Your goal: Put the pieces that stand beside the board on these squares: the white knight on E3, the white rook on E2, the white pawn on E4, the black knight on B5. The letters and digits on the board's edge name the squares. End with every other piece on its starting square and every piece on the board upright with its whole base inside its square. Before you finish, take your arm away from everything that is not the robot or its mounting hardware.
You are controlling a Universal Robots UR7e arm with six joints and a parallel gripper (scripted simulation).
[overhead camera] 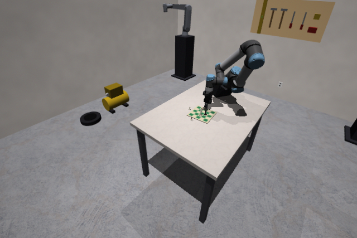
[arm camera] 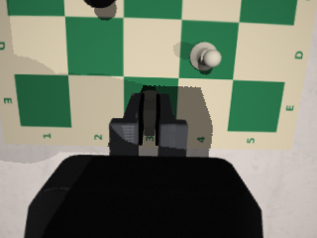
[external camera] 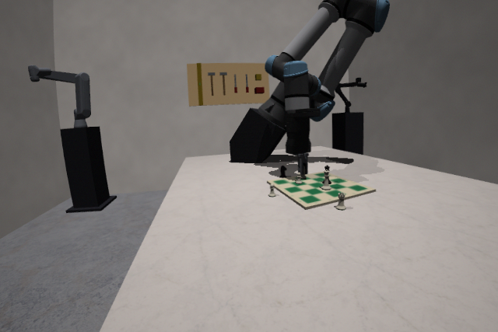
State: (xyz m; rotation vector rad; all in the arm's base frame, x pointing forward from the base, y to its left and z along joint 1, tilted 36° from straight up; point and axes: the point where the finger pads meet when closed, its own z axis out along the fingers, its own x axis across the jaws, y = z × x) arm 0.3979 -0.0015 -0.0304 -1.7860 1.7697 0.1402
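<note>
The cream chessboard lies 80 mm ahead of my hand, 40 mm below it and 10 mm to the left of it.
</note>
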